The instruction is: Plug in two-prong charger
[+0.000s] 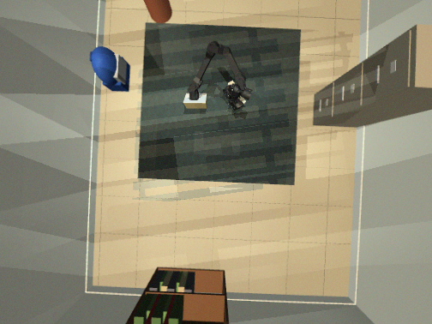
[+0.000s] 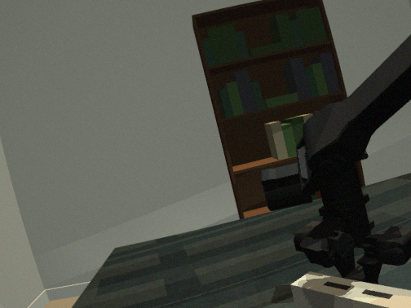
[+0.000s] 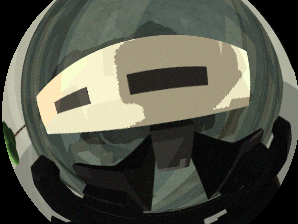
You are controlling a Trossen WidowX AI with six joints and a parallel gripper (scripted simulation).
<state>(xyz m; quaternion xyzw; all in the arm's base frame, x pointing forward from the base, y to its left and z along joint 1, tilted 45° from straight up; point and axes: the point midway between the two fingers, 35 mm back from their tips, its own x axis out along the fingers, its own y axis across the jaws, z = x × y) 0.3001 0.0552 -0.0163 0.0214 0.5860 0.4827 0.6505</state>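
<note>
My gripper tip is now 1 cm short of the dark charger, 1 cm to the right of it and 1 cm below it.
</note>
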